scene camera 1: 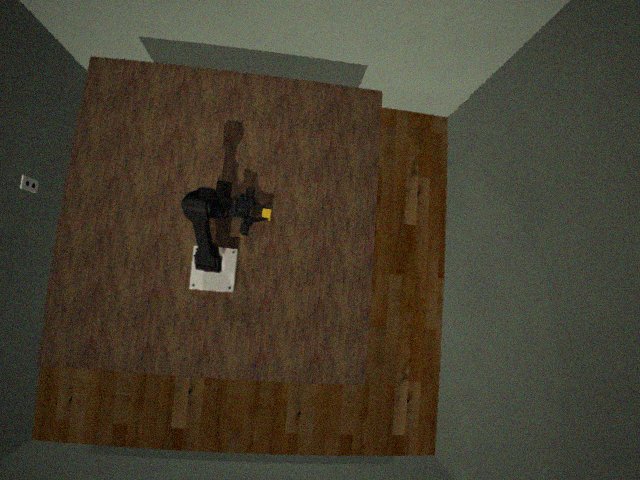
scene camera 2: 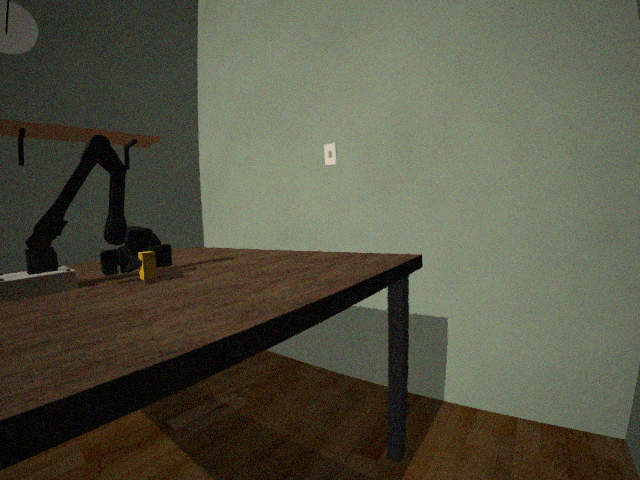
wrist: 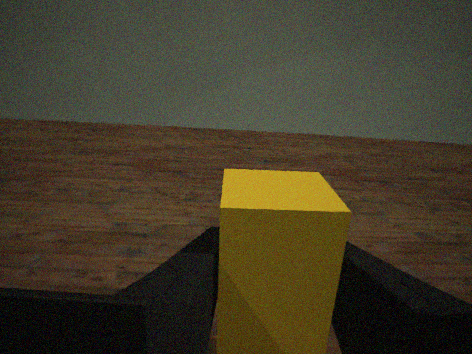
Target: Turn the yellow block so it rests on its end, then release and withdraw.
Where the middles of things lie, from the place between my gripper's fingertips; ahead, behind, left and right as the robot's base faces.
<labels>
My hand is 1 cm to the right of the yellow block (wrist: 282, 237) and 1 cm above it.
</labels>
